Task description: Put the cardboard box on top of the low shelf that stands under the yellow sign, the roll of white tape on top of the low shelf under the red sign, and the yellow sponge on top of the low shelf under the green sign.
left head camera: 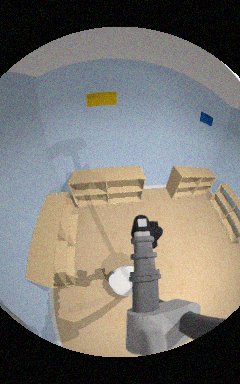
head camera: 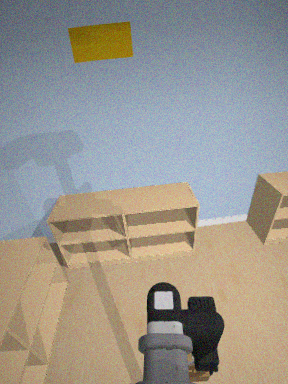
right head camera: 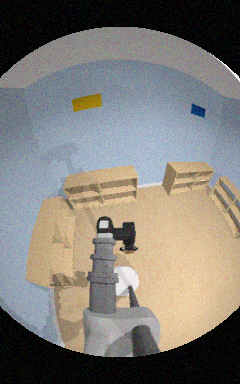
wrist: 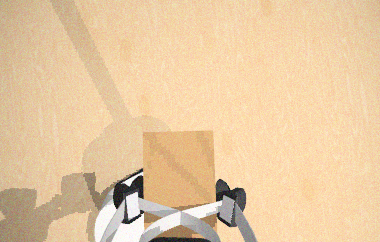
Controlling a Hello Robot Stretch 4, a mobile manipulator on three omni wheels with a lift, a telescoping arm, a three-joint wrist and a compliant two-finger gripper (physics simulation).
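Frame: origin at the robot's base, x ahead, y left, z up, level; centimetres.
Where they show: gripper, fingertip midpoint: (wrist: pixel 180 192); robot's base at its link origin: (left head camera: pixel 125 279) (right head camera: pixel 121 279).
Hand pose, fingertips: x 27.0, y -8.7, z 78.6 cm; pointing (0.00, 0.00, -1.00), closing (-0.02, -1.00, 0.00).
Observation:
Each offset is from my fingertips to the top centre of the thing. "*": to the spot under its first point. Level surfaces: height alone.
The brown cardboard box {dx +1.6, dy +0.1, dz +4.9 cm} (wrist: pixel 179 167) is held between the two dark fingertips of my gripper (wrist: pixel 180 192), which is shut on it, above the floor. In the head camera view a small part of the box (head camera: pixel 200 374) shows below the black wrist. The yellow sign {dx +139.3, dy +42.8, dz +103.7 cm} (head camera: pixel 101 42) (left head camera: pixel 101 99) (right head camera: pixel 87 102) hangs on the blue wall. The low shelf under it {* dx +119.4, dy +38.3, dz -20.4 cm} (head camera: pixel 125 199) (left head camera: pixel 107 175) (right head camera: pixel 101 176) stands against that wall, ahead of the arm and apart from the box. The white tape, the yellow sponge and the red and green signs do not show.
Another low shelf {dz -20.4 cm} (head camera: pixel 20 265) (left head camera: pixel 45 235) (right head camera: pixel 42 240) stands at the left. A shelf (head camera: pixel 265 205) (left head camera: pixel 192 181) (right head camera: pixel 189 177) stands at the right near the blue sign (left head camera: pixel 206 118) (right head camera: pixel 198 110), with a further shelf (left head camera: pixel 227 212) (right head camera: pixel 227 205) at the far right. The white round base (left head camera: pixel 121 280) (right head camera: pixel 126 280) is beside the arm.

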